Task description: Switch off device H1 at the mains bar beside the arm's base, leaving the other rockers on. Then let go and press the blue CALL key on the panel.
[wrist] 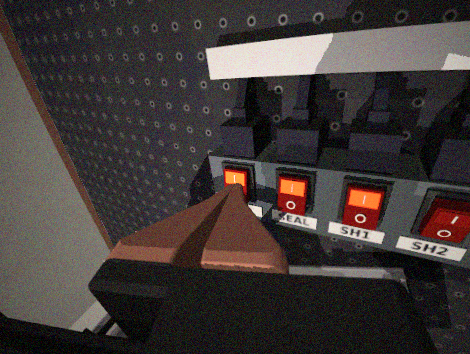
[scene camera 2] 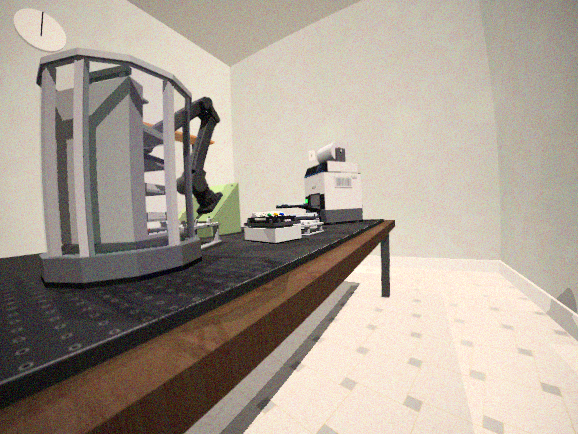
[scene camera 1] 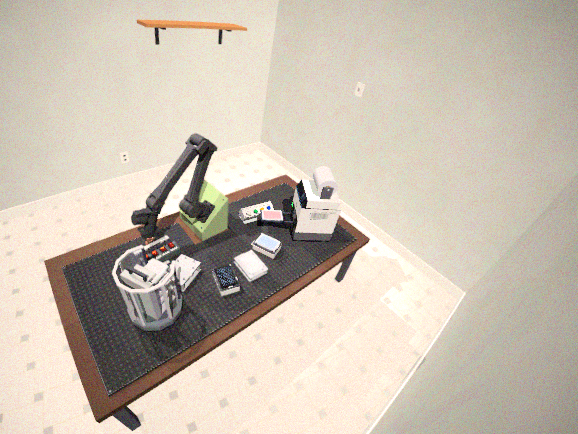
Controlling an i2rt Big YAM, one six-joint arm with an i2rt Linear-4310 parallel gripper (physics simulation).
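Seen in the pictures: gripper, fingertip midpoint: [wrist: 236, 192] [scene camera 1: 146, 244]; arm's base, link origin: [scene camera 2: 210, 203] [scene camera 1: 205, 211].
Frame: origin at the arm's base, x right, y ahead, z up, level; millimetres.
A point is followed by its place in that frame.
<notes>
The mains bar [scene camera 1: 169, 254] @[x 304, y 63, z -102 mm] [wrist: 328, 200] @[x 337, y 22, z -94 mm] is grey with red rockers. In the wrist view the leftmost rocker [wrist: 235, 178] @[x 412, y 4, z -85 mm], the SEAL rocker [wrist: 292, 188] @[x 363, y 8, z -85 mm] and the SH1 rocker [wrist: 363, 198] @[x 314, y 10, z -85 mm] are lit orange at the I side. The SH2 rocker [wrist: 445, 220] @[x 268, y 18, z -82 mm] is dark red and unlit. My gripper [scene camera 1: 149, 241] @[x 382, y -19, z -35 mm] [wrist: 236, 192] @[x 382, y -19, z -35 mm] is shut and empty. Its copper tips overlap the lower half of the leftmost rocker and hide most of its label; contact cannot be told. No H1 label is readable. The panel [scene camera 1: 243, 217] @[x -218, y 113, z -96 mm] with the blue key [scene camera 1: 269, 207] @[x -396, y 177, z -64 mm] stands beyond the green arm base.
A round caged container [scene camera 1: 155, 315] @[x 581, y 383, z -5 mm] [scene camera 2: 120, 267] @[x 602, y 377, z -111 mm] stands in front of the bar. A white stand [scene camera 1: 189, 270] @[x 302, y 242, z -73 mm] is beside it. Several low boxes, including a blue-topped one [scene camera 1: 268, 242] @[x -153, y 386, z -69 mm], lie mid-table. A white machine [scene camera 1: 315, 220] @[x -411, y 520, z 48 mm] [scene camera 2: 340, 190] @[x -404, y 516, z 42 mm] holds out a pink-topped plate [scene camera 1: 272, 215] @[x -297, y 281, z -10 mm] near the panel.
</notes>
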